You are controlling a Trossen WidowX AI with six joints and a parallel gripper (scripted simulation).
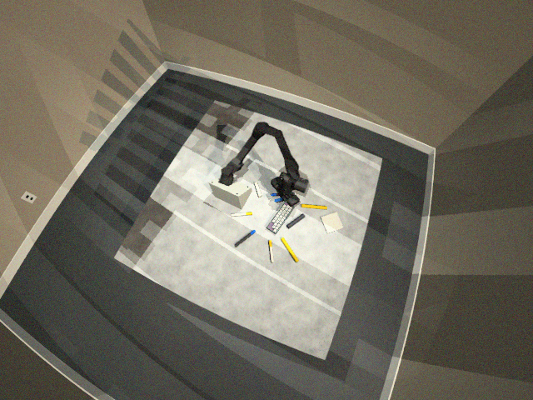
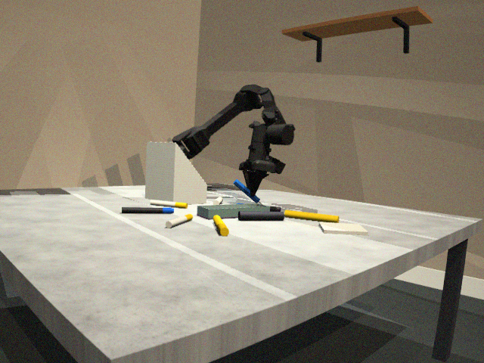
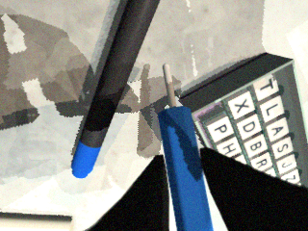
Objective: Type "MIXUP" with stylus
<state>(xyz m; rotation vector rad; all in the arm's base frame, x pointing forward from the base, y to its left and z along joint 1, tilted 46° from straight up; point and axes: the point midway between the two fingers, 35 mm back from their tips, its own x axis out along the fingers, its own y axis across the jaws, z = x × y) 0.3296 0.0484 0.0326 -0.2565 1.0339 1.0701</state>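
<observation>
The black cylinder lies 11 cm ahead of my gripper tip, 9 cm to the right of it and 4 cm below it. Also, from my gripper tip: yellow marker 19 cm ahead, 4 cm below, 3 cm to the left; blue stylus 1 cm to the left, 1 cm below, 1 cm ahead; notepad 32 cm ahead, 4 cm below, 2 cm to the right.
</observation>
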